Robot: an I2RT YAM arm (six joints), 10 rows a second.
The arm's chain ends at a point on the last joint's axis. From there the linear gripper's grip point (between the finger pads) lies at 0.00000 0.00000 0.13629 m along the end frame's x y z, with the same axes.
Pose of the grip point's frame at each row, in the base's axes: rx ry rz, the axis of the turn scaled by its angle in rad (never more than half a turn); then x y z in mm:
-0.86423 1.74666 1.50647 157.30 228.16 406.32
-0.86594 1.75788 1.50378 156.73 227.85 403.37
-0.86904 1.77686 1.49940 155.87 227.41 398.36
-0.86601 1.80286 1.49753 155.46 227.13 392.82
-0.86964 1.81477 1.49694 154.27 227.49 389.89
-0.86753 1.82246 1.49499 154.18 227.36 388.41
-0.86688 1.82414 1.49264 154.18 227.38 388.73
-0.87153 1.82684 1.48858 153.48 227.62 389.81
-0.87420 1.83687 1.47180 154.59 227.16 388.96
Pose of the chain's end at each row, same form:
-0.86423 1.74666 1.50647 148.66 93.02 421.76
-0.86594 1.75788 1.50378 148.24 92.85 420.01
-0.86904 1.77686 1.49940 147.69 92.65 417.03
-0.86601 1.80286 1.49753 147.46 92.69 413.75
-0.86964 1.81477 1.49694 146.83 93.22 412.05
-0.86753 1.82246 1.49499 146.59 93.21 411.25
-0.86688 1.82414 1.49264 146.39 93.28 411.80
-0.87153 1.82684 1.48858 145.83 93.62 413.49
-0.87420 1.83687 1.47180 146.07 93.53 414.38

